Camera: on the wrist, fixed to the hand. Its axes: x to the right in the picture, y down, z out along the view.
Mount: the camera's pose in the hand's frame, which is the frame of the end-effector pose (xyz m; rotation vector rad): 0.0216 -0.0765 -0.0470 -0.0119 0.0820 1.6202
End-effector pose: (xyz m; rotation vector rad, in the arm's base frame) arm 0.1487 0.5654 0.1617 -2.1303 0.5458 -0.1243
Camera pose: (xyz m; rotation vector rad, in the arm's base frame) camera 0.1803 0.5583 0.2482 -1.1335 2.0703 0.6849
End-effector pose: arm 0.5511 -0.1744 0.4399 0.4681 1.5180 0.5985
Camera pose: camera 0.5089 -0.2239 0.3744 1.6839 0.9171 1.8390
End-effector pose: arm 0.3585 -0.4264 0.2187 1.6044 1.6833 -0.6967
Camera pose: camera 0.2771 -0.3831 0.2240 2.2735 0.0333 0.2363
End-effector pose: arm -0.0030 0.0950 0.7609 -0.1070 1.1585 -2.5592
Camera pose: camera -0.0531 0.1688 0.7849 0.6572 0.6952 -1.0901
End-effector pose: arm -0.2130 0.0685 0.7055 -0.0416 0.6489 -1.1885
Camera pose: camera -0.2960 0.0337 0.6849 0.4518 0.5175 0.3828
